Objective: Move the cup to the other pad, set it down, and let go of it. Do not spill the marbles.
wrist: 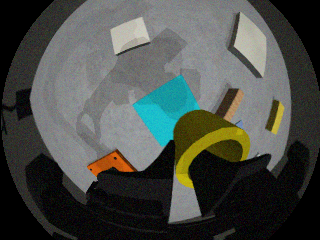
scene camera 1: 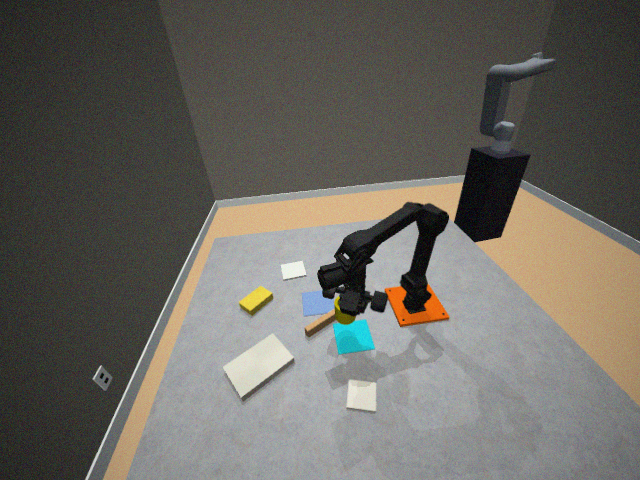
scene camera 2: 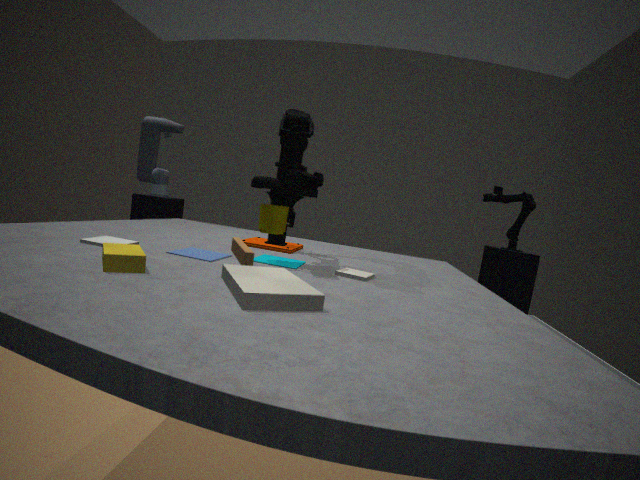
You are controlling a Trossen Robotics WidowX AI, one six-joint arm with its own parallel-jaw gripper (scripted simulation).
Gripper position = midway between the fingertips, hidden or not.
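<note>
On scene camera 2 I can see my gripper (scene camera 2: 281,221), and a cup (scene camera 2: 273,218) as well. The wrist view has the cup (wrist: 197,130) too, along with my gripper (wrist: 178,143) and a cyan pad (wrist: 159,110). And then scene camera 1 gives me the cyan pad (scene camera 1: 355,337) and my gripper (scene camera 1: 354,313).
</note>
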